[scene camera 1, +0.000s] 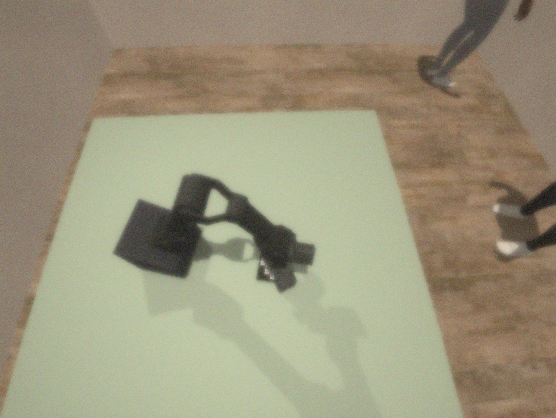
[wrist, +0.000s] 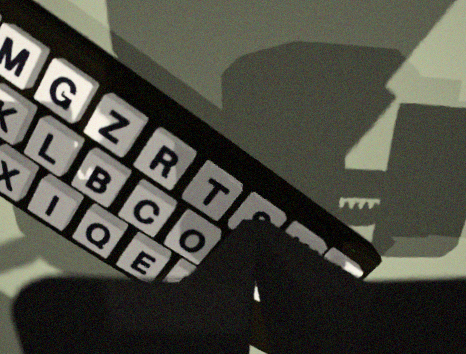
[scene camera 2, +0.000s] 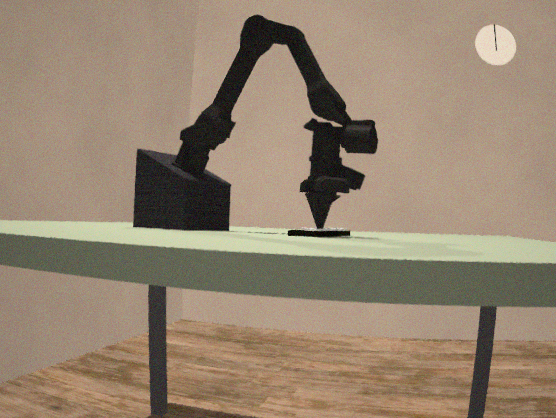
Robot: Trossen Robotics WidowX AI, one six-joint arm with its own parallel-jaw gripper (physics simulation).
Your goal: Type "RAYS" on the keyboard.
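Where they show: gripper, fingertip midpoint: (wrist: 253, 232) (scene camera 2: 319, 228); arm's base, origin of the base link: (scene camera 1: 160, 238) (scene camera 2: 187, 168).
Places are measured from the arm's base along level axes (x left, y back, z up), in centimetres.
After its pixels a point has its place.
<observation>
A black keyboard (scene camera 1: 262, 275) @[x -15.3, y -27.2, z -13.1 cm] (scene camera 2: 300, 233) @[x -17.1, y -27.5, z -13.7 cm] (wrist: 200, 132) @[x -10.6, y -34.1, z -13.1 cm] with light letter keys lies on the green table and runs diagonally in the wrist view. The R key (wrist: 165, 157) @[x -9.7, y -33.2, z -12.6 cm] and T key (wrist: 214, 190) @[x -11.5, y -32.5, z -12.6 cm] show fully. The S key (wrist: 261, 206) @[x -13.1, y -32.2, z -12.7 cm] is partly covered by the fingertips, and the W key (wrist: 306, 237) @[x -14.9, y -31.6, z -12.6 cm] and the last key (wrist: 344, 261) @[x -16.6, y -30.9, z -12.6 cm] of that row show in part. No A key can be made out. My gripper (scene camera 2: 320, 227) @[x -13.1, y -31.2, z -12.7 cm] (wrist: 253, 232) @[x -13.1, y -31.2, z -12.7 cm] is shut and empty, pointing down at the keyboard's top, its tips over the lower part of S. Whether they touch a key is unclear.
The arm's dark base block (scene camera 1: 150, 240) @[x -3.9, y -0.1, z 8.2 cm] (scene camera 2: 182, 195) @[x -9.8, y -1.7, z -6.7 cm] stands on the green table (scene camera 1: 125, 150) @[x 49.8, y 17.0, z -14.2 cm] (scene camera 2: 280, 275) @[x -71.7, y -27.3, z -16.2 cm]. The arm's shadows fall across the table and around the keyboard. Legs of people (scene camera 1: 462, 42) (scene camera 1: 542, 202) show on the floor beyond the table.
</observation>
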